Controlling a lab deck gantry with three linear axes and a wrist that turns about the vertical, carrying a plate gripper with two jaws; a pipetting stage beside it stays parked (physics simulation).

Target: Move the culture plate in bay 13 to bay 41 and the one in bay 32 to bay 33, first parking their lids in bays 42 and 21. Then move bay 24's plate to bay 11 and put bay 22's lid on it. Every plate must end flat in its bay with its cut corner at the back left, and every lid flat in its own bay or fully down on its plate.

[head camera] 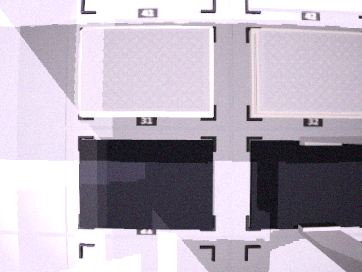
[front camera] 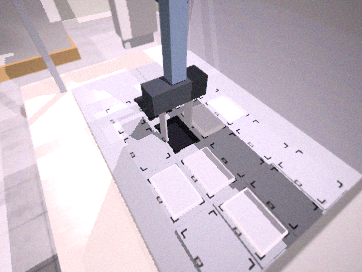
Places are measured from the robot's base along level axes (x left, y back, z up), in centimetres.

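Where they show: gripper, fingertip midpoint: (head camera: 317,184) (front camera: 176,131); robot's base, link origin: (front camera: 106,110).
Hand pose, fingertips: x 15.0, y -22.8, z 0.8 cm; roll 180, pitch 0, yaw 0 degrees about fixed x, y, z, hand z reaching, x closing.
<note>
Things, the pixels of their top centre, and the offset from my fingertips.
- Bay 13's plate, top centre: (front camera: 175,187) dx -10.7, dy -16.4, dz +0.7 cm
- bay 24's plate, top centre: (front camera: 254,217) dx +0.0, dy -32.8, dz +2.1 cm
- Bay 32's plate, top centre: (head camera: 320,71) (front camera: 203,117) dx +10.7, dy +0.0, dz +0.7 cm
- pale lid, top centre: (front camera: 226,107) dx +21.4, dy +0.0, dz +0.0 cm
- Bay 22's dark lid, top centre: (head camera: 316,184) (front camera: 176,131) dx +0.0, dy +0.0, dz +0.0 cm
Bay 13's plate (front camera: 176,191) and bay 24's plate (front camera: 254,222) lie flat in their bays in the front view. Bay 32's plate (front camera: 207,120) (head camera: 310,72) lies flat behind the gripper. A pale lid (front camera: 227,109) lies in bay 42. A dark lid (head camera: 145,190) lies flat in bay 21; the gripper body mostly hides it in the front view. Bay 22's dark lid (front camera: 180,137) (head camera: 310,195) lies flat in its bay. My gripper (front camera: 176,131) (head camera: 320,185) is open over bay 22, its jaws toward the lid's two long sides. The cut corners are too faint to tell.
Another plate (front camera: 208,171) lies in bay 23, beside bay 13's plate. A plate (head camera: 145,70) lies in bay 31, with the marks of bay 41 beyond it at the top of the head view. Thin ridges run along the deck's near part.
</note>
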